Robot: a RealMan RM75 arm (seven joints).
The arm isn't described. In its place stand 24 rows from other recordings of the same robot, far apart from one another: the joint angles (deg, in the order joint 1, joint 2, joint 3, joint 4, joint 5, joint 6, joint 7), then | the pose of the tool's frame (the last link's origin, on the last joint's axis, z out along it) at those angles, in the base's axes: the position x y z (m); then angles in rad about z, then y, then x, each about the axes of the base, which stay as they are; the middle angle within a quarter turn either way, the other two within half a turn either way.
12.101 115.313 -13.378 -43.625 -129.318 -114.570 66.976 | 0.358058 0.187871 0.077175 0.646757 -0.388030 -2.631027
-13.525 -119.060 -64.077 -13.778 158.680 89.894 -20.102 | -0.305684 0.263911 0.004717 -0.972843 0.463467 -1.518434
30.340 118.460 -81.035 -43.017 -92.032 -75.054 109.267 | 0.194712 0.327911 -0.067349 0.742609 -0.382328 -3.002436
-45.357 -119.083 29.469 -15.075 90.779 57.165 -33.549 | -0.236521 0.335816 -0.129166 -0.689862 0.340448 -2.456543
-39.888 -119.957 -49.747 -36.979 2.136 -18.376 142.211 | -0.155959 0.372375 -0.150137 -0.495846 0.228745 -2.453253
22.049 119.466 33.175 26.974 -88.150 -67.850 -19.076 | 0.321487 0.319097 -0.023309 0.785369 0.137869 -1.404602
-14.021 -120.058 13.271 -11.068 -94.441 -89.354 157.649 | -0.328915 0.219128 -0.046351 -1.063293 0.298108 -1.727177
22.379 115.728 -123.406 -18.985 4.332 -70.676 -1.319 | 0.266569 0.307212 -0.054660 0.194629 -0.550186 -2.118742
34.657 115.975 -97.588 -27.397 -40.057 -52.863 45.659 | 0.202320 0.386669 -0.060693 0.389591 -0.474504 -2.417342
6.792 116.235 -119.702 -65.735 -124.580 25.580 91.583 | 0.236425 0.337437 -0.024467 -0.251750 -0.049703 -1.770723
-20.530 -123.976 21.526 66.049 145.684 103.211 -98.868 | -0.336991 0.249697 0.062665 -0.882948 -0.022469 -2.790467
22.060 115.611 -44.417 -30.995 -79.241 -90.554 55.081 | 0.277252 0.319902 0.053282 0.566821 -0.672094 -2.223088
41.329 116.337 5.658 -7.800 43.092 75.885 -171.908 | 0.258587 0.362736 -0.038967 -0.142582 -0.468478 -2.450516
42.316 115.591 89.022 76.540 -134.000 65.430 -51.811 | 0.078892 0.395914 -0.024094 0.019519 0.098434 -2.703313
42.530 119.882 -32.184 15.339 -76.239 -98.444 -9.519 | 0.180315 0.311803 -0.058823 0.360343 -0.929577 -1.927987
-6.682 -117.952 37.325 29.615 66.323 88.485 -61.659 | -0.359922 0.242900 0.085678 -1.067510 0.399029 -1.738498
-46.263 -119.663 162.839 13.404 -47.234 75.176 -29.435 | -0.144078 0.355478 -0.091832 -0.643932 0.828762 -2.290183
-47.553 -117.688 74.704 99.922 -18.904 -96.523 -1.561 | -0.055032 0.384230 0.085516 -0.767919 -0.382794 -2.430062
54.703 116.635 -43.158 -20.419 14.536 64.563 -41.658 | 0.269819 0.394952 -0.043203 1.051205 0.452846 -3.016987
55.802 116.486 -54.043 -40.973 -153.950 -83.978 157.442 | 0.187062 0.413653 -0.006134 1.177719 0.357847 -3.035435
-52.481 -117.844 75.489 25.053 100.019 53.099 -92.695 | -0.158488 0.423764 -0.081748 -0.402653 0.138471 -2.782512
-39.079 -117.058 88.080 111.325 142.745 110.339 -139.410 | -0.059127 0.293692 0.037829 0.066980 -0.398522 -2.841774
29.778 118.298 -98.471 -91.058 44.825 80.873 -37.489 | 0.106457 0.311318 -0.044340 0.248453 0.207336 -2.940850
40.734 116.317 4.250 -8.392 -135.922 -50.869 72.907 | 0.321772 0.382833 -0.036697 1.014736 -0.034469 -2.329357
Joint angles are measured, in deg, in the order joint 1, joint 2, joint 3, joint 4, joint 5, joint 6, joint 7. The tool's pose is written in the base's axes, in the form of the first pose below.
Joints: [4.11, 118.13, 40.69, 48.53, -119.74, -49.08, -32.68]
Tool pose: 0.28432 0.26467 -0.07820 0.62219 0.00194 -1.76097
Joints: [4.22, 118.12, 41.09, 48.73, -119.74, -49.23, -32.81]
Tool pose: 0.28343 0.26659 -0.07624 0.62273 -0.00021 -1.75151
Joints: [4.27, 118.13, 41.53, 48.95, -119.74, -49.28, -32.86]
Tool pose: 0.28276 0.26828 -0.07444 0.62553 -0.00066 -1.74297
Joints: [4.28, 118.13, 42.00, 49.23, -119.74, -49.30, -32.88]
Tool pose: 0.28212 0.26992 -0.07250 0.62955 -0.00069 -1.73417
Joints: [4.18, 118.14, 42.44, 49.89, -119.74, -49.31, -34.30]
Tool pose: 0.27994 0.27148 -0.07057 0.61386 -0.00369 -1.72424
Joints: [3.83, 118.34, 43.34, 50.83, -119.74, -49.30, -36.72]
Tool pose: 0.27741 0.27326 -0.06767 0.58879 -0.00238 -1.70636
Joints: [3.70, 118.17, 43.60, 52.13, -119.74, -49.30, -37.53]
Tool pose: 0.27274 0.27519 -0.06499 0.58754 -0.01348 -1.69578
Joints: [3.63, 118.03, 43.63, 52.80, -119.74, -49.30, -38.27]
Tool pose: 0.27042 0.27590 -0.06372 0.58017 -0.01986 -1.69182
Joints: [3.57, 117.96, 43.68, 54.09, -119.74, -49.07, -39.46]
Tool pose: 0.26468 0.27744 -0.06278 0.57328 -0.03264 -1.68816
